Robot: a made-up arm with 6 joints.
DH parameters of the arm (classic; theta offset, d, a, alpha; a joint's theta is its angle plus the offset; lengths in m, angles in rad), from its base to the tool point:
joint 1: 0 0.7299 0.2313 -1.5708
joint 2: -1.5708 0 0.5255 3.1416
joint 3: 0 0 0.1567 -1.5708
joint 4: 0 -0.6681 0 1.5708
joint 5: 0 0 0 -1.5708
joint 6: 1.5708 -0.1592 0 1.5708
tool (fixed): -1.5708 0 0 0
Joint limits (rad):
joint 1: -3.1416..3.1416
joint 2: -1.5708..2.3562
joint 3: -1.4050..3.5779
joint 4: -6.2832..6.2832
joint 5: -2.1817..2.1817
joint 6: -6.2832..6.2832
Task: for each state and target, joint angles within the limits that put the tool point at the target. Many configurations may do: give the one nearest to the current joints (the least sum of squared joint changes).
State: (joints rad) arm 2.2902 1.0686 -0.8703 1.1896 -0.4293 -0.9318
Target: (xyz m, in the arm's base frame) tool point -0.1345 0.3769 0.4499
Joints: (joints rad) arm 2.2190 0.4700 -1.3372 1.0652 -1.0433 -0.9318
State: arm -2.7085 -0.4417 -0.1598 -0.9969 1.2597 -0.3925
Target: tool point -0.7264 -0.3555 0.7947
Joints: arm -2.5203 -0.0723 -1.0169 -1.1265 1.1965 -0.3925
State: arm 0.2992 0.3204 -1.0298 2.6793 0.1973 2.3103
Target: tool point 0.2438 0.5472 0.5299
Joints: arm 1.0918 -0.0126 -1.2246 2.6169 0.4658 2.3103
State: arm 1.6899 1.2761 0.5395 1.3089 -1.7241 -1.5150
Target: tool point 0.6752 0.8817 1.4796
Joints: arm 1.0567 0.6035 0.9093 1.4034 -1.7532 -1.5150
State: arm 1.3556 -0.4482 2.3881 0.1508 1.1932 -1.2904
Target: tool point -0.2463 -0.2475 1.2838
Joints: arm 0.9256 0.2994 2.9366 0.3061 1.5839 -1.2904
